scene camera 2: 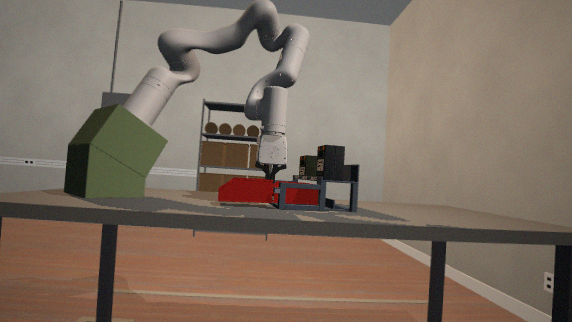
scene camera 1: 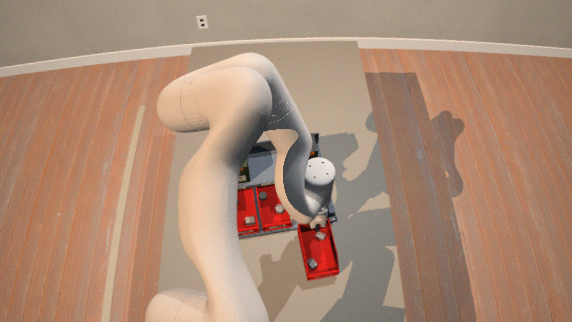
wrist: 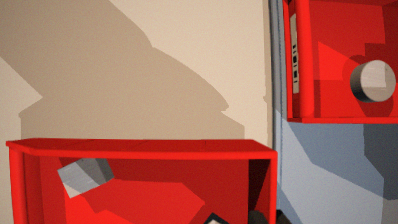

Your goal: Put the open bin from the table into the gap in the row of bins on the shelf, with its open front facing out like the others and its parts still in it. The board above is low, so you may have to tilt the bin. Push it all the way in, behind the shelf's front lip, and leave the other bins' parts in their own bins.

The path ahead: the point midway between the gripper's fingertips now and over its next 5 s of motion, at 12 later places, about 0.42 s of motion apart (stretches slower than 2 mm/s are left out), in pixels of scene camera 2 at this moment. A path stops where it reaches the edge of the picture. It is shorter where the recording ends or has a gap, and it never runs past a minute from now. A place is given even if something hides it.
My gripper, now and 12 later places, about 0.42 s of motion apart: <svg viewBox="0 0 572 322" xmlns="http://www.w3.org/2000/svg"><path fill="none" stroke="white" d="M269 185L272 185L276 186L278 186L280 186L282 186L283 186L283 187L282 187L283 180L283 172L284 165L284 163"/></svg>
